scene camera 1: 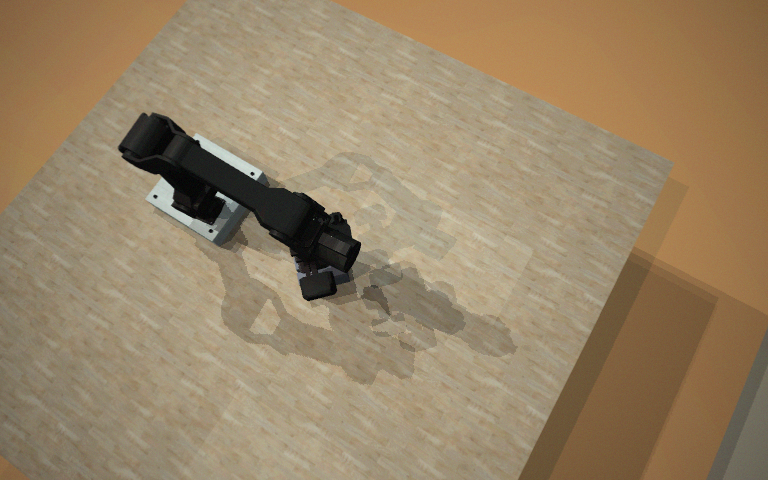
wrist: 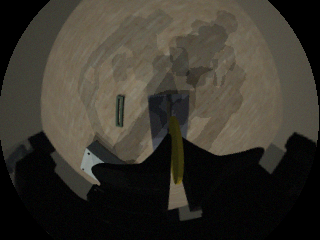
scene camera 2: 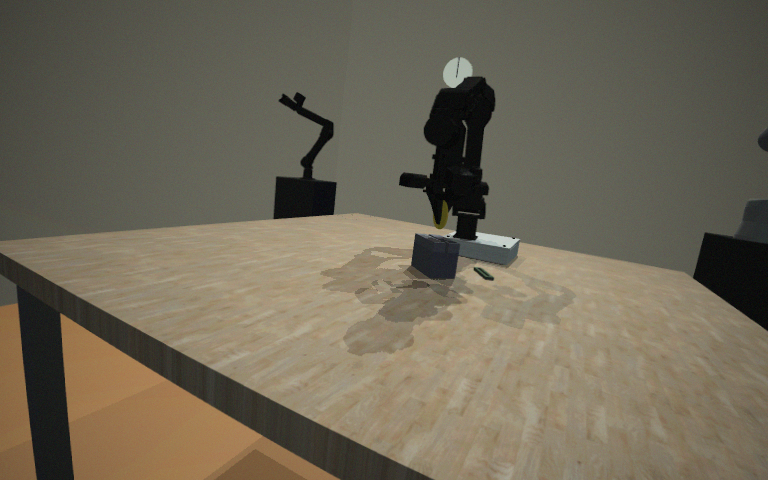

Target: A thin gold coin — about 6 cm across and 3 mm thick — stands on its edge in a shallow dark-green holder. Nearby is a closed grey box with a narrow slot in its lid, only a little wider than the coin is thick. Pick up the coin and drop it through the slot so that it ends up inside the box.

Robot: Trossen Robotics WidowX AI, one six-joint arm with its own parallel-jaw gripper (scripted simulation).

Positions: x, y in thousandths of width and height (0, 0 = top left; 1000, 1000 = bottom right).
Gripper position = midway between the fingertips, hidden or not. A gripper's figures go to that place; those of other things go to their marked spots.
Labels:
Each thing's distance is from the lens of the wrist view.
gripper (wrist: 536, 569): 10 cm
coin (wrist: 555, 665): 5 cm

